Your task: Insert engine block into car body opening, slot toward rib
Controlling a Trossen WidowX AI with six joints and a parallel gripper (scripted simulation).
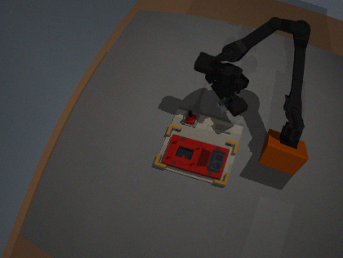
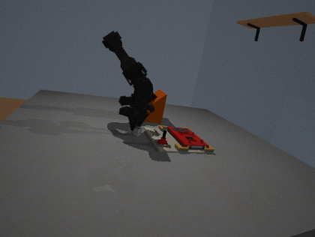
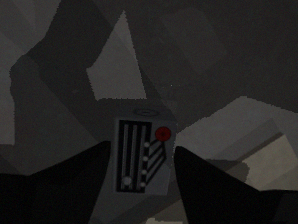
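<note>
The stand is 100 mm to the left of my gripper tip, 100 mm ahead of it and 20 mm above it. From my gripper tip the other things lie so: grey engine block 10 mm below.
</note>
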